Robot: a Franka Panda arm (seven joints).
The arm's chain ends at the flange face. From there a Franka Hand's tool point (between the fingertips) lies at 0.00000 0.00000 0.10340 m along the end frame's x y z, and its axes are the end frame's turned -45 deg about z.
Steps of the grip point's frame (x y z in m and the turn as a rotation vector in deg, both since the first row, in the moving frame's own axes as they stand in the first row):
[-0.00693, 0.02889, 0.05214, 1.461, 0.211, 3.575]
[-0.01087, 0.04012, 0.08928, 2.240, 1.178, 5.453]
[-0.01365, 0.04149, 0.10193, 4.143, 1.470, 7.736]
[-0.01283, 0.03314, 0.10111, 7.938, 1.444, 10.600]
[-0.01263, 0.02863, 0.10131, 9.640, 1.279, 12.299]
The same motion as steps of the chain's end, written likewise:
[0.01706, 0.02751, 0.05217, 1.182, -0.884, 3.575]
[0.02183, 0.04047, 0.08938, 2.417, -0.751, 5.453]
[0.02260, 0.04635, 0.10223, 3.969, -1.890, 7.736]
[0.02147, 0.04513, 0.10213, 6.634, -4.592, 10.600]
[0.02036, 0.04407, 0.10279, 7.721, -5.912, 12.299]

